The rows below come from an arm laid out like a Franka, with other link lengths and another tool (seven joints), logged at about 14 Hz.
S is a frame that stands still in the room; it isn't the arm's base.
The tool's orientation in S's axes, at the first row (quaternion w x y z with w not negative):
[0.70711, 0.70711, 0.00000, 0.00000]
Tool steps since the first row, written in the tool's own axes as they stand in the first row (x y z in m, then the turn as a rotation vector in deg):
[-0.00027, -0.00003, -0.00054, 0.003, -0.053, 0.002]
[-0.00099, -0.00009, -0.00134, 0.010, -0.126, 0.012]
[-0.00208, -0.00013, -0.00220, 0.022, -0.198, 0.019]
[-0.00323, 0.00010, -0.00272, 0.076, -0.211, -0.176]
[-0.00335, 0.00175, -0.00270, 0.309, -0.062, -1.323]
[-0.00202, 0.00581, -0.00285, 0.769, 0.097, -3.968]
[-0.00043, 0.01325, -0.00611, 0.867, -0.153, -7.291]
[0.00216, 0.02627, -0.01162, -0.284, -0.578, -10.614]
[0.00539, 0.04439, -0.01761, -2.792, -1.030, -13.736]
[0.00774, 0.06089, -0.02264, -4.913, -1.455, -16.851]
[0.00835, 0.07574, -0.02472, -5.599, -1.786, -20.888]
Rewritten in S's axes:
[-0.00027, 0.00054, -0.00003, 0.003, -0.002, -0.053]
[-0.00099, 0.00134, -0.00009, 0.010, -0.012, -0.126]
[-0.00208, 0.00220, -0.00013, 0.022, -0.019, -0.198]
[-0.00323, 0.00272, 0.00010, 0.076, 0.176, -0.211]
[-0.00335, 0.00270, 0.00175, 0.309, 1.323, -0.062]
[-0.00202, 0.00285, 0.00581, 0.769, 3.968, 0.097]
[-0.00043, 0.00611, 0.01325, 0.867, 7.291, -0.153]
[0.00216, 0.01162, 0.02627, -0.284, 10.614, -0.578]
[0.00539, 0.01761, 0.04439, -2.792, 13.736, -1.030]
[0.00774, 0.02264, 0.06089, -4.913, 16.851, -1.455]
[0.00835, 0.02472, 0.07574, -5.599, 20.888, -1.786]

